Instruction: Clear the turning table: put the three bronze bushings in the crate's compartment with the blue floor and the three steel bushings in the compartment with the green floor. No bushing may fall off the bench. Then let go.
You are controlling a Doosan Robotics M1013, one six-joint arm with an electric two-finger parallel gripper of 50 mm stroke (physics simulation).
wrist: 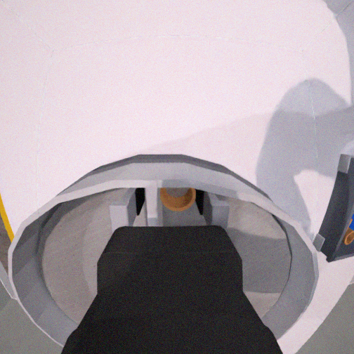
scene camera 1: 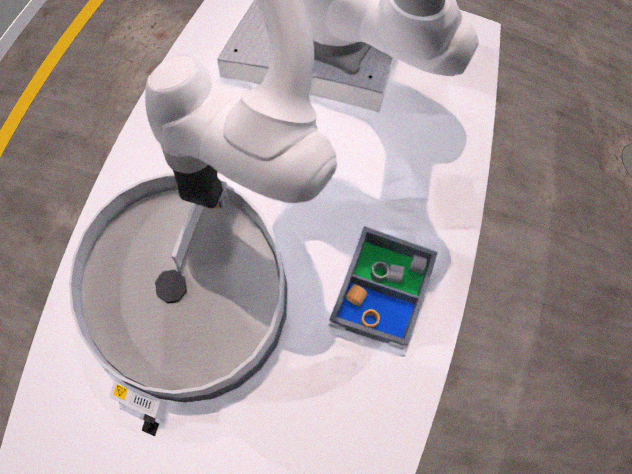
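Seen in the pictures: gripper, fingertip midpoint: [scene camera 1: 210, 199]; arm's base, link origin: [scene camera 1: 335, 39].
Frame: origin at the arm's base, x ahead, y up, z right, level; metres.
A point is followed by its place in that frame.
Observation:
A bronze bushing [scene camera 1: 219, 206] {x 0.483, y -0.022, z 0.004 m} [wrist: 178, 207] is on the turning table [scene camera 1: 214, 352] {x 0.731, y -0.023, z -0.128 m} [wrist: 265, 272] near its rim, beside the guide bar. My gripper [scene camera 1: 216, 202] {x 0.480, y -0.017, z 0.026 m} [wrist: 169, 189] is open, with the bushing showing between its fingers in the wrist view, nearer the right finger. Its height above the bushing is unclear. In the crate [scene camera 1: 370, 334] {x 0.564, y -0.055, z -0.351 m} [wrist: 334, 217], one bronze bushing [scene camera 1: 356, 295] {x 0.514, y -0.039, z -0.296 m} lies on its side and another [scene camera 1: 363, 321] {x 0.550, y -0.046, z -0.329 m} stands upright on the blue floor. On the green floor are a steel bushing [scene camera 1: 372, 274] {x 0.461, y -0.051, z -0.304 m} standing upright and two lying steel bushings [scene camera 1: 395, 273] {x 0.444, y -0.040, z -0.342 m} [scene camera 1: 418, 263] {x 0.407, y -0.039, z -0.373 m}.
The light guide bar [scene camera 1: 186, 234] {x 0.572, y 0.012, z 0.018 m} [wrist: 153, 204] runs inward from the table's rim and shows between the left finger and the bushing in the wrist view. A dark hub [scene camera 1: 171, 286] {x 0.666, y -0.015, z 0.002 m} is at the table's centre. The crate's divider [scene camera 1: 385, 289] {x 0.479, y -0.044, z -0.338 m} separates the floors. A small labelled box [scene camera 1: 136, 400] {x 0.896, y -0.018, z -0.044 m} is at the table's front.

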